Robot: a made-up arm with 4 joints.
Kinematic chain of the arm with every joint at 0, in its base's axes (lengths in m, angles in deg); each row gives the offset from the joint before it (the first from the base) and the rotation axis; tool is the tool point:
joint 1: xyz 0 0 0.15 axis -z
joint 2: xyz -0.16 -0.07 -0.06 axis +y
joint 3: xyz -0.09 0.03 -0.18 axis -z
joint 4: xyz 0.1 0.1 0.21 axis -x
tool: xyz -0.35 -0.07 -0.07
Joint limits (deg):
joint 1: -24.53..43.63
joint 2: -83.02..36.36
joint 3: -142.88..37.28
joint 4: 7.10..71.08
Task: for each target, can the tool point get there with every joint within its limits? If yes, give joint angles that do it. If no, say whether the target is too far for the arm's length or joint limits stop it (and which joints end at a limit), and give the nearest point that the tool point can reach.
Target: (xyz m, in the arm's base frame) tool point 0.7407 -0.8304 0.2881
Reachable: no: too far | nearest point 0.0044 -0.3009 0.1525 | short by 0.917 m
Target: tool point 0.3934 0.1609 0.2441
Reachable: no: joint limits stop it (at a limit: joint 1, joint 3, joint 4) | nearest point 0.0484 -0.1974 0.1222 | short by 0.512 m
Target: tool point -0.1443 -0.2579 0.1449
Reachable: yes | joints 4.50 23.21 -115.69 65.60
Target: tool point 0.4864 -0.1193 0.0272
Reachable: no: joint limits stop it (at a limit: joint 1, joint 2, joint 3, joint 4) | nearest point 0.0522 -0.1957 0.0883 | short by 0.445 m
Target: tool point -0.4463 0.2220 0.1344
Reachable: yes | joints 29.87 10.26 -0.55 17.01
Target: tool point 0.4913 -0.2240 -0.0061
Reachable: no: joint limits stop it (at a limit: joint 1, joint 2, joint 3, joint 4) | nearest point 0.0522 -0.1957 0.0883 | short by 0.450 m
